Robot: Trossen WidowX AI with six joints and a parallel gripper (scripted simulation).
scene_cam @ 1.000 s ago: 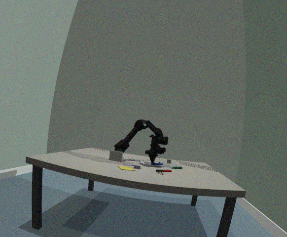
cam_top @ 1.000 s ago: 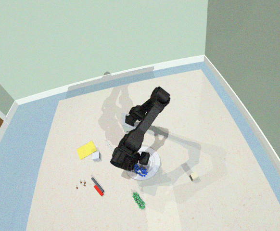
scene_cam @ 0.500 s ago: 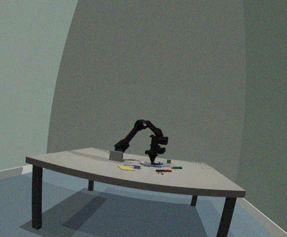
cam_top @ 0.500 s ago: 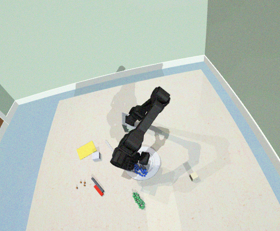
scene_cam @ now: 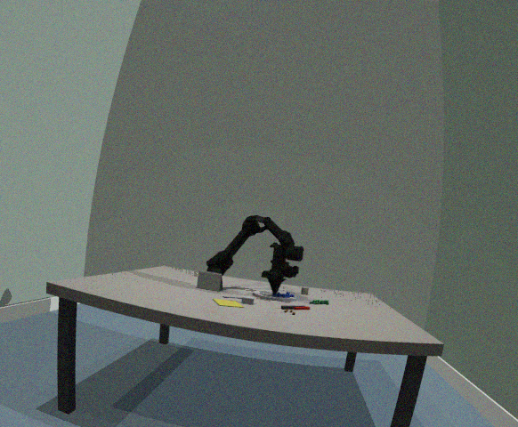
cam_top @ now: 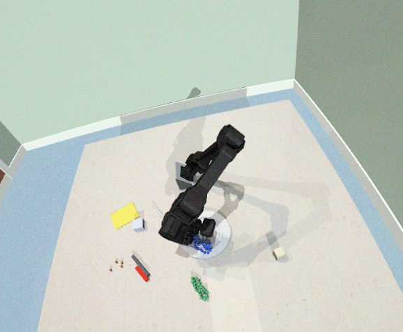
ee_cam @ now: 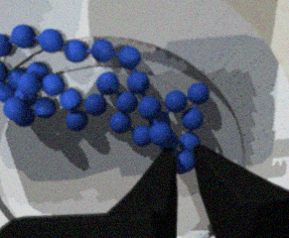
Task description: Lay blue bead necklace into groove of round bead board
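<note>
My gripper tip is now 40 mm to the right of the round bead board and 10 mm above it. The rest, counted from my gripper tip: white cube (70 mm behind, 230 mm to the right, 10 mm below); then grey tool (120 mm ahead, 200 mm to the right, 20 mm below); then stick (130 mm behind, 150 mm to the right, 20 mm below).
</note>
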